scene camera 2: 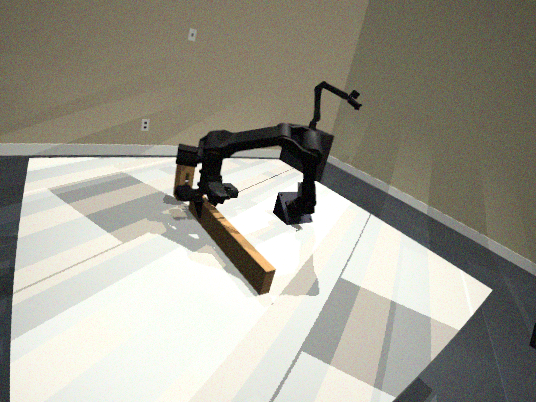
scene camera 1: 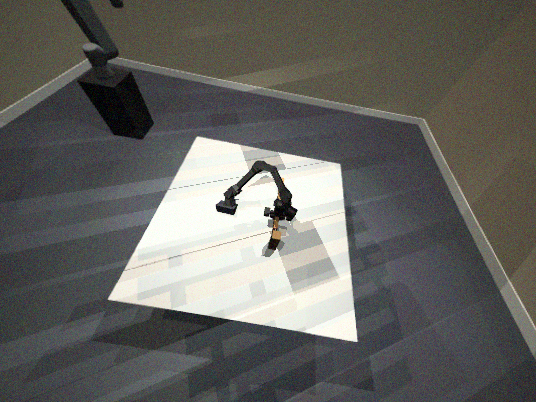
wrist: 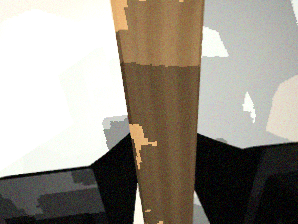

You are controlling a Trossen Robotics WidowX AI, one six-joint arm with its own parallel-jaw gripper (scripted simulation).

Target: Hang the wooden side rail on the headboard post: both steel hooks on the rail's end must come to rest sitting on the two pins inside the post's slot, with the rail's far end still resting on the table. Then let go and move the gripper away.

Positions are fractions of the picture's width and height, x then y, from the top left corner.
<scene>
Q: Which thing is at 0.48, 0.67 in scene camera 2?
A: A wooden side rail.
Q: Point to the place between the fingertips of the gripper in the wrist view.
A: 0.52, 0.59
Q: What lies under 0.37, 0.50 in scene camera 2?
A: The gripper.
</scene>
